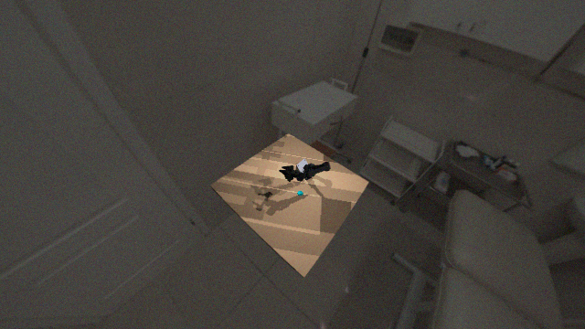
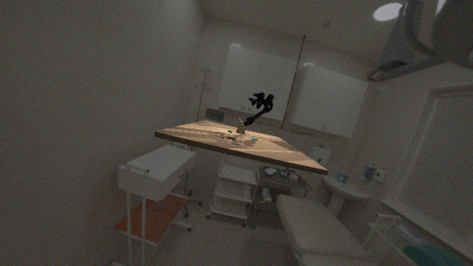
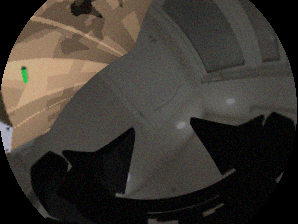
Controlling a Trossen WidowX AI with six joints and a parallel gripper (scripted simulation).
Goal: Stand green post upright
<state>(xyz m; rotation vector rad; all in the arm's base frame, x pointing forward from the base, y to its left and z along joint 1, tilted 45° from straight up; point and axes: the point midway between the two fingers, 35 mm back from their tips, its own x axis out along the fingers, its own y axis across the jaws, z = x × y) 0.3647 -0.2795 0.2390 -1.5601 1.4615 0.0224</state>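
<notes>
My gripper tip is now 27 cm past the green post, 10 cm to the left of it and 43 cm above it. From my gripper tip the other things lie so: cyan circle: 16 cm behind, 16 cm to the left, 43 cm below.
</notes>
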